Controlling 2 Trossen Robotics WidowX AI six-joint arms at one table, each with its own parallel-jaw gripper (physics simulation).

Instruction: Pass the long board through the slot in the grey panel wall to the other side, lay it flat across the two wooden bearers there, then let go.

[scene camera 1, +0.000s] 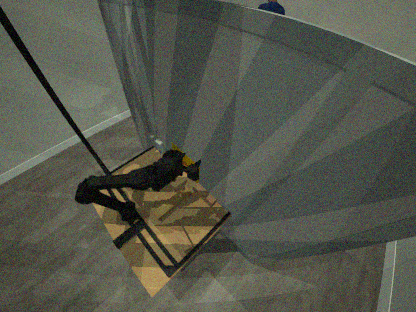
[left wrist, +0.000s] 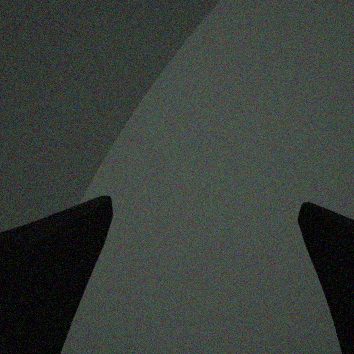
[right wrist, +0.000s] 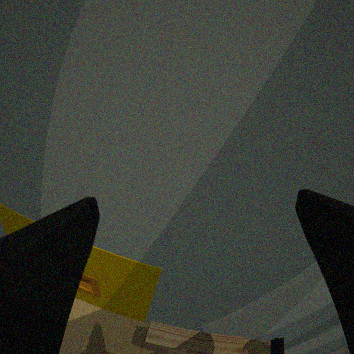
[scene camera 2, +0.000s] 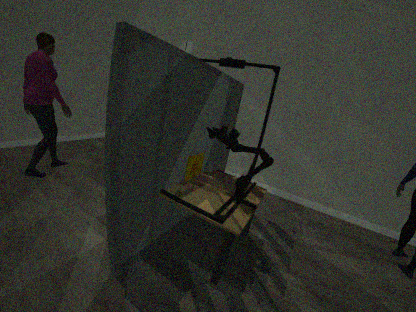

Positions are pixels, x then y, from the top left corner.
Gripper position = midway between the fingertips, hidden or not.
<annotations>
My left gripper (left wrist: 209, 210) is open and holds nothing. My right gripper (right wrist: 200, 204) is open, with nothing in its grasp.
</annotations>
